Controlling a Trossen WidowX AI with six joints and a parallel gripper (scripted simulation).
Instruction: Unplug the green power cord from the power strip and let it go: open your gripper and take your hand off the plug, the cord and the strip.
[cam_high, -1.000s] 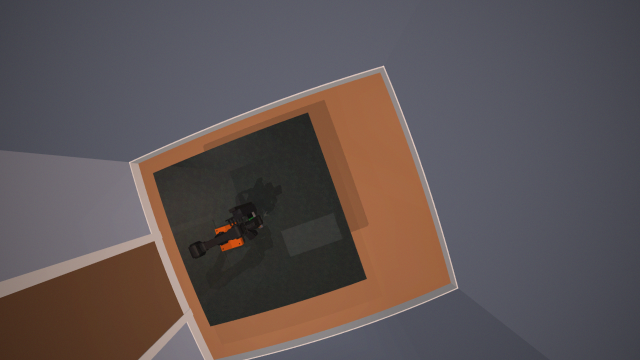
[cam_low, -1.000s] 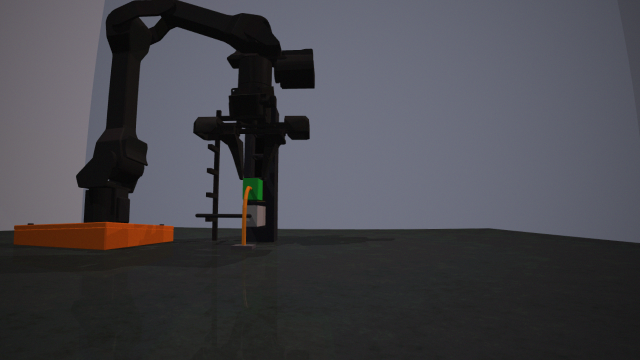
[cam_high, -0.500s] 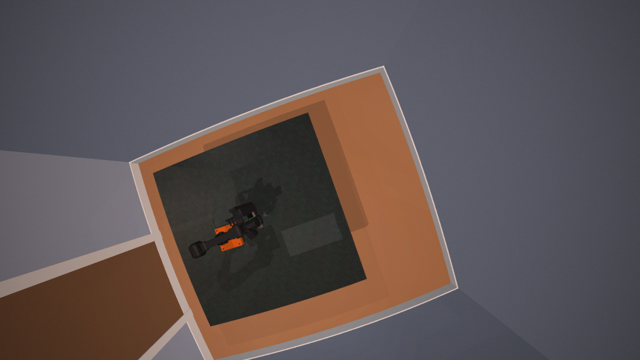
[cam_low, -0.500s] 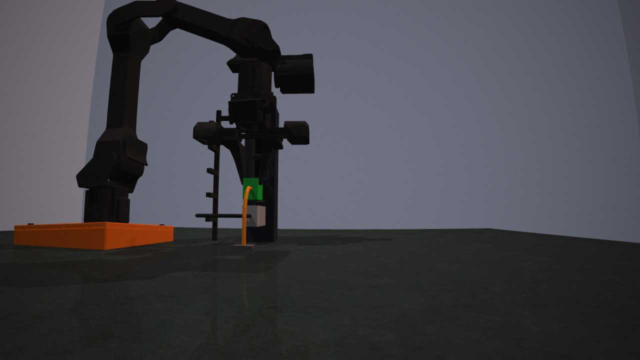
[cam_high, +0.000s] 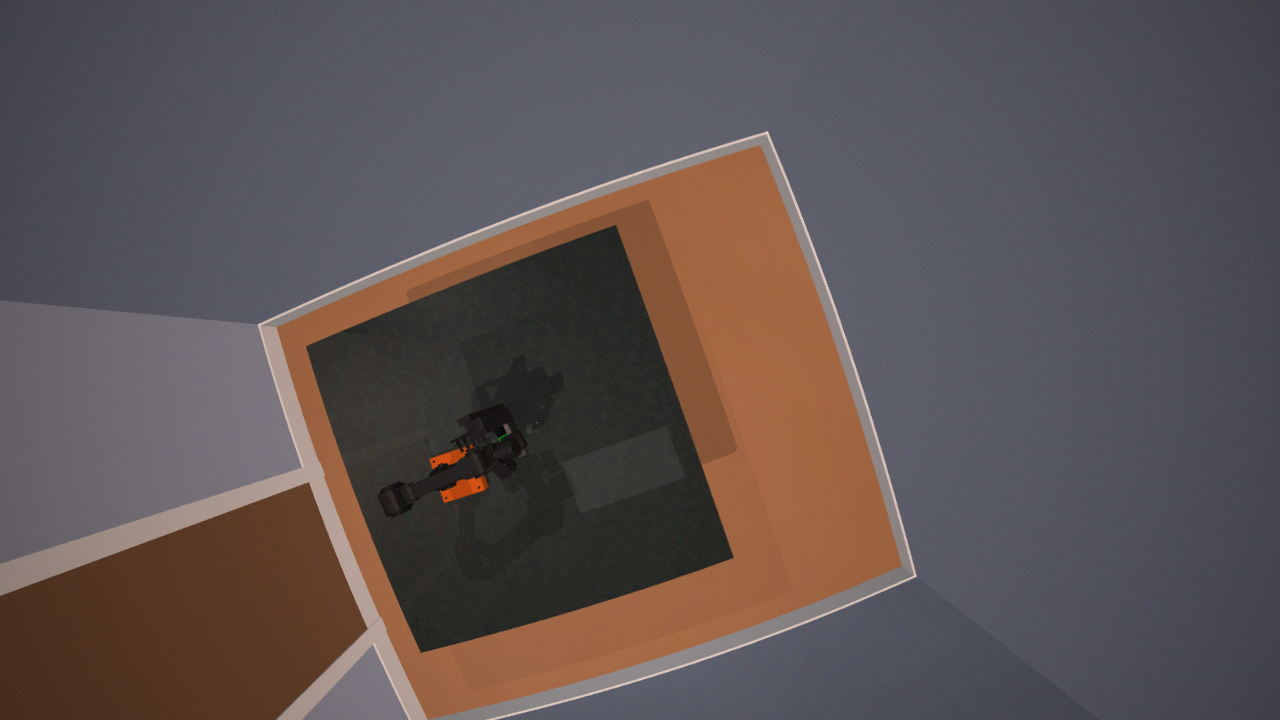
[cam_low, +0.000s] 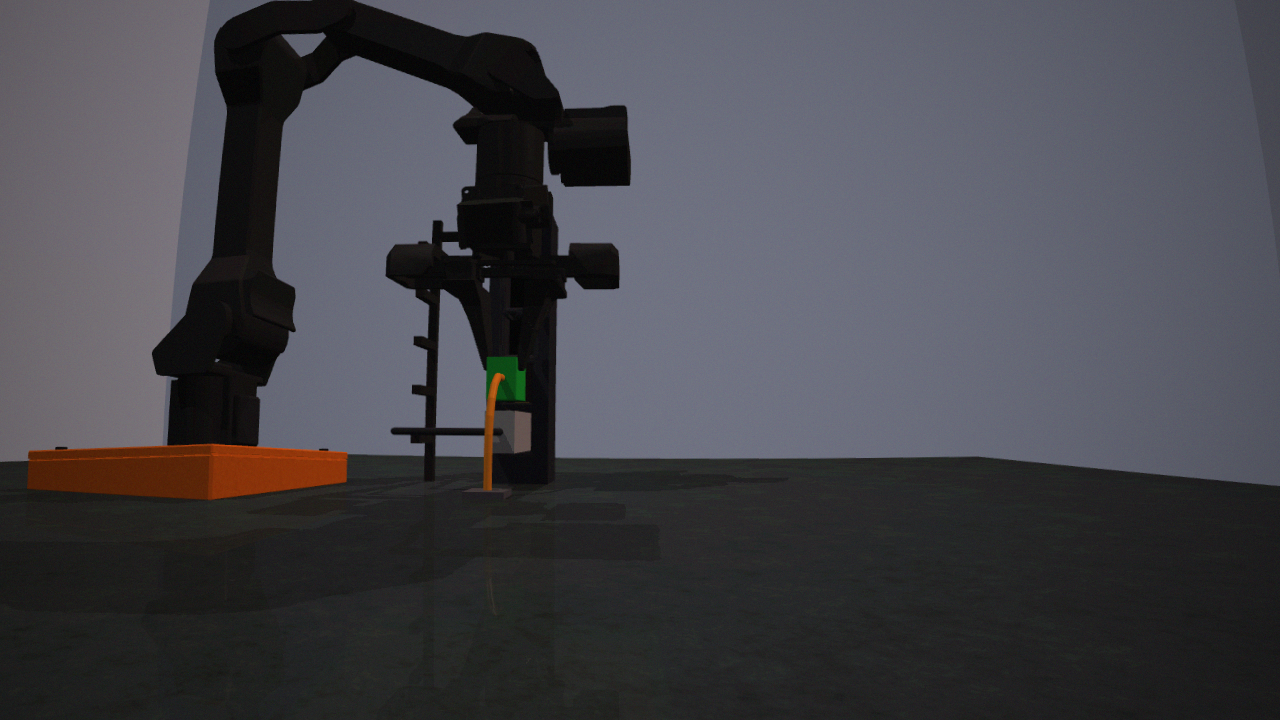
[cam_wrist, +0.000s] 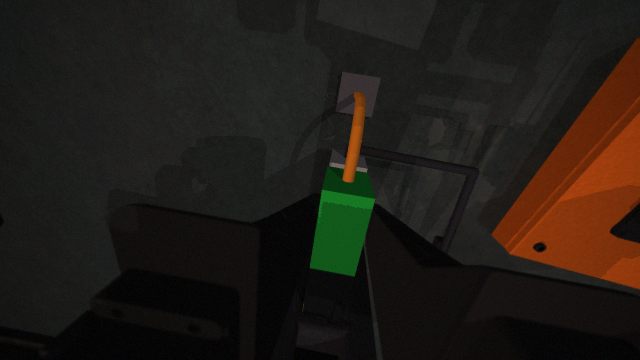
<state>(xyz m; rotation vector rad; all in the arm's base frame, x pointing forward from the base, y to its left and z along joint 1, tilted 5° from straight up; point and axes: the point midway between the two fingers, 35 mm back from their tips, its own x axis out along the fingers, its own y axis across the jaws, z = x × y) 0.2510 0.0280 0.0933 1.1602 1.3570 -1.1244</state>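
Right now my gripper tip is 50 mm to the left of the grey plate and 90 mm above it. Round my gripper tip: green plug (10 mm behind, 30 mm to the left).
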